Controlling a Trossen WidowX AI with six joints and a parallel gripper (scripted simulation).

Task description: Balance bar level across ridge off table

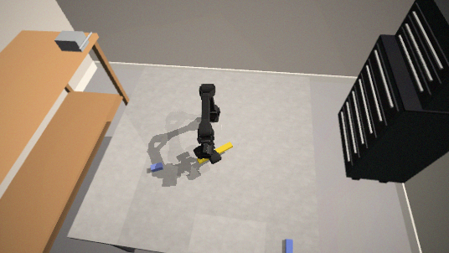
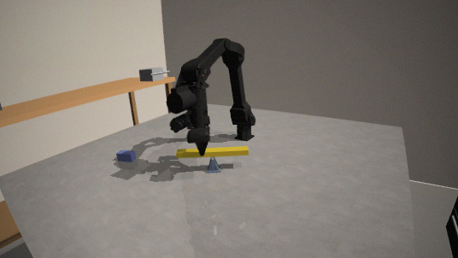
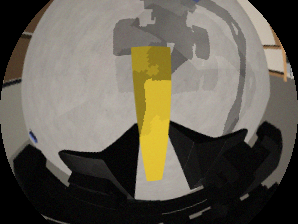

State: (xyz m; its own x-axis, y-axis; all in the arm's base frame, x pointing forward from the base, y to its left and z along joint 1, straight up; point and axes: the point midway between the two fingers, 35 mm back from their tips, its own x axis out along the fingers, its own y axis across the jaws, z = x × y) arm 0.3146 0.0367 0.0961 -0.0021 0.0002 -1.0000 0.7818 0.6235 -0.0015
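The yellow bar is 20 mm to the left of my gripper tip and 20 mm behind it.
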